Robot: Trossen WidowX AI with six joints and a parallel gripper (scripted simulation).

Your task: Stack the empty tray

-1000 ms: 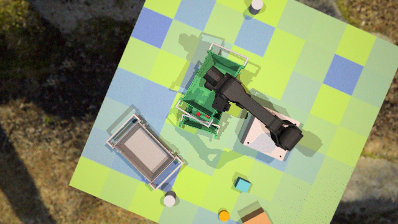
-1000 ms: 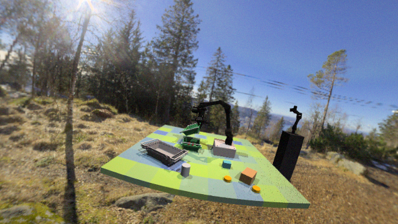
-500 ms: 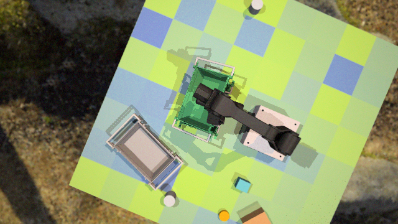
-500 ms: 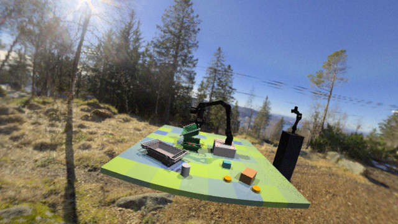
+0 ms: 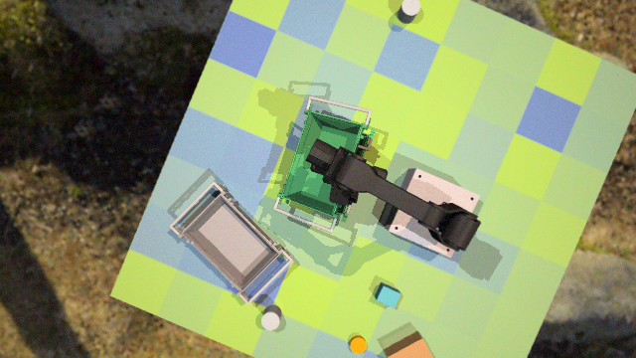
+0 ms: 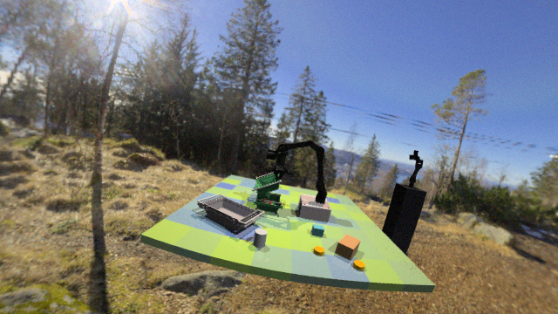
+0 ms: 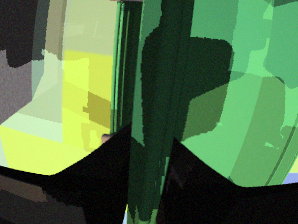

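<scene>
My gripper tip is now 7 cm short of the green tray and 1 cm to the right of it. Also, from my gripper tip: brown cube (45 cm behind, 40 cm to the left, 15 cm below); then teal cube (30 cm behind, 27 cm to the left, 16 cm below).
</scene>
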